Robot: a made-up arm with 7 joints. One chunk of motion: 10 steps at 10 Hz.
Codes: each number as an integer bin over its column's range. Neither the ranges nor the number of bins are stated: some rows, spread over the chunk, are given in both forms.
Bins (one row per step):
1: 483 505 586 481 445 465
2: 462 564 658 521 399 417
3: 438 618 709 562 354 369
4: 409 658 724 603 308 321
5: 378 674 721 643 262 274
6: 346 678 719 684 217 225
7: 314 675 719 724 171 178
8: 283 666 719 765 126 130
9: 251 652 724 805 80 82
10: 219 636 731 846 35 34
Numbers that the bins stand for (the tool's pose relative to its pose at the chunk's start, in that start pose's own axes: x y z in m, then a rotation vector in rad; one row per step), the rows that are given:
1: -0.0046 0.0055 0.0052 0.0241 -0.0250 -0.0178
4: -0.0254 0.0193 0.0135 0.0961 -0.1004 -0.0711
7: -0.0520 0.0208 0.0132 0.1676 -0.1759 -0.1241
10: -0.0786 0.0173 0.0139 0.2396 -0.2507 -0.1774
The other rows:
2: -0.0105 0.0108 0.0095 0.0477 -0.0503 -0.0356
3: -0.0172 0.0157 0.0126 0.0719 -0.0751 -0.0533
5: -0.0341 0.0207 0.0133 0.1197 -0.1258 -0.0885
6: -0.0430 0.0211 0.0132 0.1440 -0.1505 -0.1067
8: -0.0607 0.0200 0.0132 0.1918 -0.2006 -0.1419
9: -0.0696 0.0187 0.0135 0.2154 -0.2260 -0.1596

